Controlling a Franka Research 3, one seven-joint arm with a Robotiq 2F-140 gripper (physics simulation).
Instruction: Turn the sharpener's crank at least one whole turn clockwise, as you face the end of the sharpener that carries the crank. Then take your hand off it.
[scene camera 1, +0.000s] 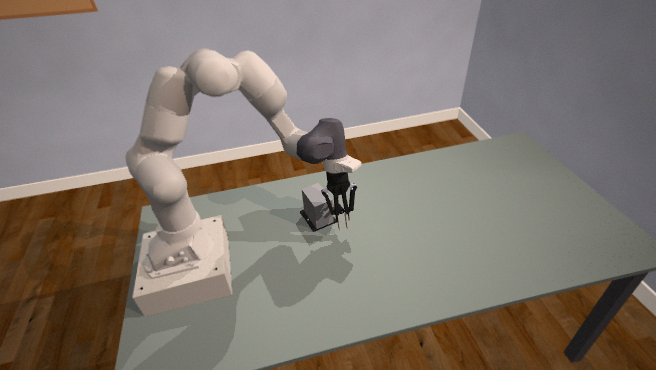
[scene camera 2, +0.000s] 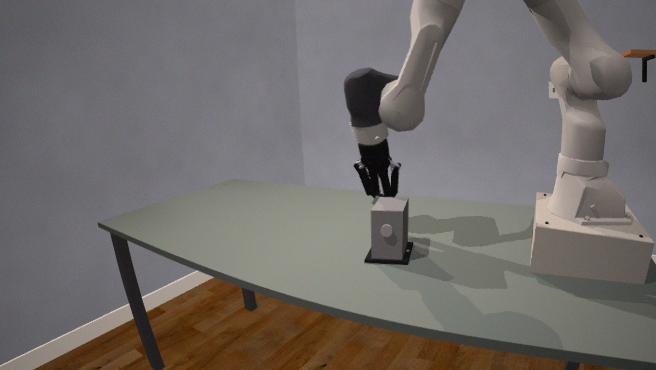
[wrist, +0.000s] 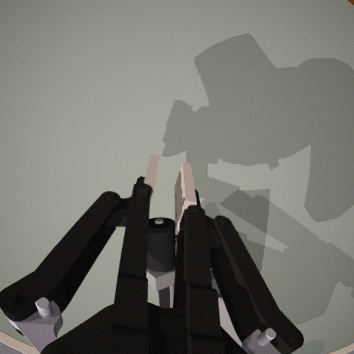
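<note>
The sharpener (scene camera 1: 316, 207) (scene camera 2: 390, 235) is an upright grey box on a black base, standing on the table. A round pale knob (scene camera 2: 386, 230) is on its face toward scene camera 2. The crank is on the opposite end; its black handle (wrist: 161, 250) and part of its light grey arm (wrist: 159, 280) show between the fingers in the wrist view. My gripper (scene camera 1: 343, 228) (wrist: 166, 171) points down at the crank end and is shut on the black crank handle. In the scene camera 2 view its fingertips are hidden behind the sharpener, and so is the crank.
The grey-green table (scene camera 1: 450, 240) (scene camera 2: 260, 235) carries the sharpener and the robot's pale base block (scene camera 1: 182, 295) (scene camera 2: 590, 255). The base block stands at one end of the table, apart from the sharpener. An orange-brown board (scene camera 1: 45, 7) (scene camera 2: 639, 53) is high at the wall.
</note>
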